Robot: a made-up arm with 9 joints. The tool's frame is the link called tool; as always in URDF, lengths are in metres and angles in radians. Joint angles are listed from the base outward. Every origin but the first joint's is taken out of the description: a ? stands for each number. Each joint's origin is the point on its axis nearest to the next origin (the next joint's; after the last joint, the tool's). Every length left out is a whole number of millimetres.
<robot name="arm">
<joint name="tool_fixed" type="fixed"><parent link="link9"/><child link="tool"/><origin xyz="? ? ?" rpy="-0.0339 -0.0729 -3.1"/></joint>
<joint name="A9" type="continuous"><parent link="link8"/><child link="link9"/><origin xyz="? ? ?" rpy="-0.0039 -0.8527 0.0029"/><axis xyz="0 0 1"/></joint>
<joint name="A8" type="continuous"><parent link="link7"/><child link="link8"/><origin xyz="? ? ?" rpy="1.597 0.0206 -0.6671"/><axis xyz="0 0 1"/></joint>
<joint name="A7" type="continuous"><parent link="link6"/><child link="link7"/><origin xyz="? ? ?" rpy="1.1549 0.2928 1.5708"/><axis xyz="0 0 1"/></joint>
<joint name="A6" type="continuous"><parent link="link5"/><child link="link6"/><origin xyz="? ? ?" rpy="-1.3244 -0.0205 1.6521"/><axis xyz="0 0 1"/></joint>
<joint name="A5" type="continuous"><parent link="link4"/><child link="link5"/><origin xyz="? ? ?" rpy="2.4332 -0.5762 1.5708"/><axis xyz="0 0 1"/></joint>
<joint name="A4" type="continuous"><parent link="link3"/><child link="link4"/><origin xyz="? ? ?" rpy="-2.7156 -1.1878 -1.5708"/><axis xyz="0 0 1"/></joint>
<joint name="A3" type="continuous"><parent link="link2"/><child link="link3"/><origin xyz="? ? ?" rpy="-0.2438 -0.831 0.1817"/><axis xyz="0 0 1"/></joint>
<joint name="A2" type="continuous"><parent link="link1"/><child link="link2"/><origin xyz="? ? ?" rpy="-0.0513 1.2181 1.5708"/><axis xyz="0 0 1"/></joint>
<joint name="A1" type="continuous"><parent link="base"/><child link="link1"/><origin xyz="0.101 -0.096 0.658" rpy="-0.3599 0.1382 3.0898"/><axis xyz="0 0 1"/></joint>
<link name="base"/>
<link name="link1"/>
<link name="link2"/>
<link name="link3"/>
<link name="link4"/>
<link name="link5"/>
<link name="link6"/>
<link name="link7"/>
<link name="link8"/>
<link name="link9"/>
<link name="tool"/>
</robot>
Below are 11 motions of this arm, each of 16 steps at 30 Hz.
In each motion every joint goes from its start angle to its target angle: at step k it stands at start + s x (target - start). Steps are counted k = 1, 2, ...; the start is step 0. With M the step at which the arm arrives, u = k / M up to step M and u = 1 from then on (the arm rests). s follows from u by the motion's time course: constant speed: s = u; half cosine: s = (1 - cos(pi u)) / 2; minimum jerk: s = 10 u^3 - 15 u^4 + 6 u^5.
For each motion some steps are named. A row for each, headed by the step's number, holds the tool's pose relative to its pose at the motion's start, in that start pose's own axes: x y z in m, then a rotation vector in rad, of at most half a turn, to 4 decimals.
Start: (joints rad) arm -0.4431 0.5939 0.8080 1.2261 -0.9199 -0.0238 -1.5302 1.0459 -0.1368
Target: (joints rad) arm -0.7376 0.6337 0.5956 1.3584 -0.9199 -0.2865 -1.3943 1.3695 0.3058
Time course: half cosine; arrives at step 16
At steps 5, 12, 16:
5: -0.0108 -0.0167 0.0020 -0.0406 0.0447 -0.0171
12: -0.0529 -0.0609 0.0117 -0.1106 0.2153 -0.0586
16: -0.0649 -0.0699 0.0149 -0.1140 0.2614 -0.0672

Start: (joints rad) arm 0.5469 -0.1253 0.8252 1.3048 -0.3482 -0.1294 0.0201 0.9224 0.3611
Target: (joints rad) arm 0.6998 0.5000 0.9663 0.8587 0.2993 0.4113 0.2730 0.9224 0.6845
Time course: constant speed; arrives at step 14
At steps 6, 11, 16:
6: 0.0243 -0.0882 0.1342 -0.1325 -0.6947 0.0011
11: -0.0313 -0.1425 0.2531 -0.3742 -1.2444 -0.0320
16: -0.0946 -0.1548 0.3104 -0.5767 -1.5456 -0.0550

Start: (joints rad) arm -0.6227 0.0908 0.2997 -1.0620 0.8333 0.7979 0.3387 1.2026 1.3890
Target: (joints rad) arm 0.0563 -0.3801 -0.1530 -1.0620 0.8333 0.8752 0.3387 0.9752 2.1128
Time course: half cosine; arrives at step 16
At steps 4, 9, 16:
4: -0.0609 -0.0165 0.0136 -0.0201 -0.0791 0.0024
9: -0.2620 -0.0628 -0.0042 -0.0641 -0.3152 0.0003
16: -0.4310 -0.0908 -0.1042 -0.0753 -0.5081 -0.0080

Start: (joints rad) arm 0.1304 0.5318 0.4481 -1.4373 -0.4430 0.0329 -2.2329 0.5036 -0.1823
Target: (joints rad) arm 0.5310 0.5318 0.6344 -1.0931 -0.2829 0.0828 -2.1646 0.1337 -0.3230
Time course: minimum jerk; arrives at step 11
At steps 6, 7, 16:
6: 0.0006 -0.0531 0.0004 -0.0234 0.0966 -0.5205
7: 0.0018 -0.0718 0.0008 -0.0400 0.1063 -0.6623
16: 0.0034 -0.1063 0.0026 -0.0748 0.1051 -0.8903

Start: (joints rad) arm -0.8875 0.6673 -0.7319 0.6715 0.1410 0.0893 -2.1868 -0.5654 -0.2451
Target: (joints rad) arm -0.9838 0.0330 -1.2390 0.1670 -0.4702 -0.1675 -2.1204 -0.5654 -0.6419
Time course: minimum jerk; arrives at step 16
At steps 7, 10, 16:
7: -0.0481 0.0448 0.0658 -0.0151 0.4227 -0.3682
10: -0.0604 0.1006 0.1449 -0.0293 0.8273 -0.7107
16: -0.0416 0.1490 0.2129 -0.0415 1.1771 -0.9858

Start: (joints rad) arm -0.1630 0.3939 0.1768 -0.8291 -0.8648 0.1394 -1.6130 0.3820 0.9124
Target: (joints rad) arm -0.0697 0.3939 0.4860 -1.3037 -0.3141 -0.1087 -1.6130 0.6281 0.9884
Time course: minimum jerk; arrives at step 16
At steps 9, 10, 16:
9: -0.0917 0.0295 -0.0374 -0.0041 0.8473 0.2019
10: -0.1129 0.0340 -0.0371 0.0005 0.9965 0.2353
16: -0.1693 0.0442 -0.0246 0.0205 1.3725 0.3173

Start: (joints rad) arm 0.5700 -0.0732 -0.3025 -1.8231 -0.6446 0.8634 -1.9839 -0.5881 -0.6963
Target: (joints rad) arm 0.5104 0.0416 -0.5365 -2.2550 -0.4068 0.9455 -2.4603 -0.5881 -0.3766
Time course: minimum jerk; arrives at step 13
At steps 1, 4, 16:
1: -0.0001 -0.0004 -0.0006 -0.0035 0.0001 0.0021
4: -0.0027 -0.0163 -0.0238 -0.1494 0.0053 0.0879
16: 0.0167 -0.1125 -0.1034 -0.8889 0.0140 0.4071

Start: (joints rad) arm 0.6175 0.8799 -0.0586 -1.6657 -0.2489 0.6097 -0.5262 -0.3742 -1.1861
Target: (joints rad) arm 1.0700 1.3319 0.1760 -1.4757 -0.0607 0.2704 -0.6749 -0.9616 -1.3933
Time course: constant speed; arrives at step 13
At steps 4, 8, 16:
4: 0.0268 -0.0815 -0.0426 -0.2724 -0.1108 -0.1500
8: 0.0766 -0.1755 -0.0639 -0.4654 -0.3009 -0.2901
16: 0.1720 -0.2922 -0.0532 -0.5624 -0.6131 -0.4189

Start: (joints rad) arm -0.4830 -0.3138 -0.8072 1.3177 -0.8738 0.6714 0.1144 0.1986 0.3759
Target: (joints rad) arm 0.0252 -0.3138 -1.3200 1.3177 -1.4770 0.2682 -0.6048 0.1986 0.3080
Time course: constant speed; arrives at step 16
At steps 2, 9, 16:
2: 0.0097 -0.0272 0.0219 -0.0510 0.0826 -0.0539
9: 0.0292 -0.1161 0.1228 -0.1649 0.3487 -0.3424
16: 0.0307 -0.1843 0.2473 -0.1410 0.5514 -0.7501

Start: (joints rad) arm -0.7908 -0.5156 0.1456 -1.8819 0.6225 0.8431 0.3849 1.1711 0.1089
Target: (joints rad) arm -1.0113 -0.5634 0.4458 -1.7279 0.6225 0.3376 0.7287 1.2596 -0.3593
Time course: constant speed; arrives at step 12
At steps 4, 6, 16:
4: -0.0470 0.0181 0.0113 -0.1725 0.0764 -0.0509
6: -0.0709 0.0260 0.0171 -0.2644 0.0970 -0.0690
16: -0.1414 0.0457 0.0350 -0.5465 0.0833 -0.0938

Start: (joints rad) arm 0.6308 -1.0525 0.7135 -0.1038 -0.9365 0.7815 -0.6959 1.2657 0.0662
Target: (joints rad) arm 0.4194 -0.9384 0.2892 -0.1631 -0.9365 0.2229 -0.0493 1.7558 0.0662
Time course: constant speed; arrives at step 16
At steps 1, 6, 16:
1: -0.0066 -0.0015 -0.0041 -0.0286 0.0375 -0.0295
6: -0.0477 -0.0068 -0.0219 -0.1595 0.2553 -0.1427
16: -0.1548 0.0026 -0.0311 -0.3252 0.7926 -0.1673

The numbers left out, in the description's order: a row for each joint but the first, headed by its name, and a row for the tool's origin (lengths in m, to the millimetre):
tool: 0.021 0.009 0
A9: 0.049 -0.07 0
A8: 0.087 0.064 0
A7: 0.016 -0.005 0
A6: -0.086 -0.179 0
A5: -0.006 0.169 0
A4: 0.055 -0.087 0
A3: -0.223 0.261 0
A2: 0.022 0.42 0

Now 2 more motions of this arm.
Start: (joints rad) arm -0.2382 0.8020 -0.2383 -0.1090 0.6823 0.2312 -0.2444 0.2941 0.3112
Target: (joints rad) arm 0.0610 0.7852 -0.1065 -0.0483 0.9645 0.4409 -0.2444 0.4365 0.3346
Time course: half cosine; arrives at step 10
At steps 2, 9, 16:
2: -0.0047 0.0038 -0.0048 -0.0123 -0.0234 0.0751
9: -0.0618 0.0222 -0.0603 -0.1307 -0.2281 0.7619
16: -0.0636 0.0222 -0.0621 -0.1341 -0.2335 0.7809

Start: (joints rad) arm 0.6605 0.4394 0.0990 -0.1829 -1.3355 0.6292 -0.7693 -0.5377 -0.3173
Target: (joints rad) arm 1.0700 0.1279 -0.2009 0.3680 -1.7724 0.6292 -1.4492 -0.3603 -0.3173
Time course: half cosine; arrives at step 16
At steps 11, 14, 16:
11: 0.0560 0.0686 -0.0940 -0.1160 -0.0674 -0.3176
14: 0.0501 0.0819 -0.1202 -0.1225 -0.0856 -0.3507
16: 0.0481 0.0845 -0.1259 -0.1229 -0.0895 -0.3550

